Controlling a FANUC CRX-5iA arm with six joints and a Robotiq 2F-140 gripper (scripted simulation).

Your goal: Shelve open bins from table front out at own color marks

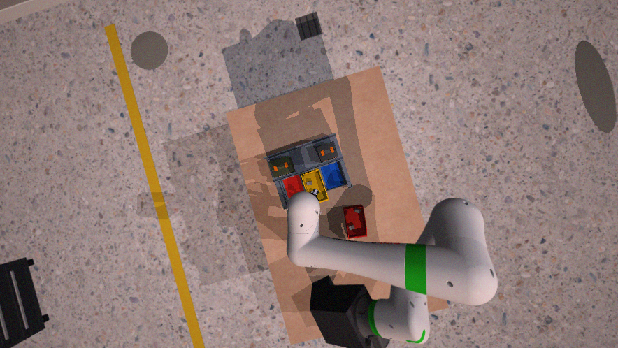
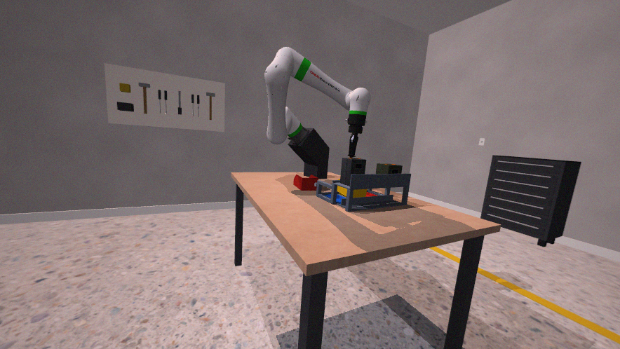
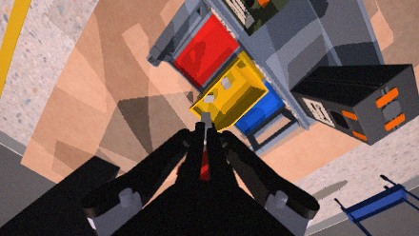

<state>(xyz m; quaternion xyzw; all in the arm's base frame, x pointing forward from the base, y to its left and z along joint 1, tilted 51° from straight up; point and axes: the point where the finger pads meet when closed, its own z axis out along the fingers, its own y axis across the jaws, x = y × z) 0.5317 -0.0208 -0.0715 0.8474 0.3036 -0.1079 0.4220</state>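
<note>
The shelf lip is 170 mm below my hand and 20 mm to the right of it. Also, from my hand: black box 180 mm ahead, 150 mm to the right, 20 mm below; red bin 210 mm behind, 160 mm to the right, 150 mm below; yellow bin 130 mm below, 40 mm ahead, 30 mm to the right.
</note>
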